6 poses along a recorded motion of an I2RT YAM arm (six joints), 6.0 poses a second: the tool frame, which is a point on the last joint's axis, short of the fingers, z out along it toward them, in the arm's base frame.
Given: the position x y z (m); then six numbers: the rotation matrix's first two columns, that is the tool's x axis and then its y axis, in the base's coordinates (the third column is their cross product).
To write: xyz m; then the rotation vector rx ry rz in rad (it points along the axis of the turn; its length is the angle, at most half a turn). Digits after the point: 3 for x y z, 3 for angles.
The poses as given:
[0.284 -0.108 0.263 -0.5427 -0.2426 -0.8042 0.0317 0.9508 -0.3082]
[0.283 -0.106 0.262 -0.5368 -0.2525 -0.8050 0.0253 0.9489 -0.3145]
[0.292 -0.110 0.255 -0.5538 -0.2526 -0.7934 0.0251 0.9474 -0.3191]
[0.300 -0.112 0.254 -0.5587 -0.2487 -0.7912 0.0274 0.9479 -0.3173]
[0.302 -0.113 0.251 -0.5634 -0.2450 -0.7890 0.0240 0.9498 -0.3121]
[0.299 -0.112 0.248 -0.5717 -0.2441 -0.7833 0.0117 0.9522 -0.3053]
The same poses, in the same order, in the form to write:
[0.284 -0.108 0.263 -0.149 2.119 -0.354]
[0.283 -0.106 0.262 -0.161 2.112 -0.356]
[0.292 -0.110 0.255 -0.161 2.131 -0.364]
[0.300 -0.112 0.254 -0.156 2.137 -0.364]
[0.302 -0.113 0.251 -0.156 2.144 -0.357]
[0.299 -0.112 0.248 -0.164 2.157 -0.344]

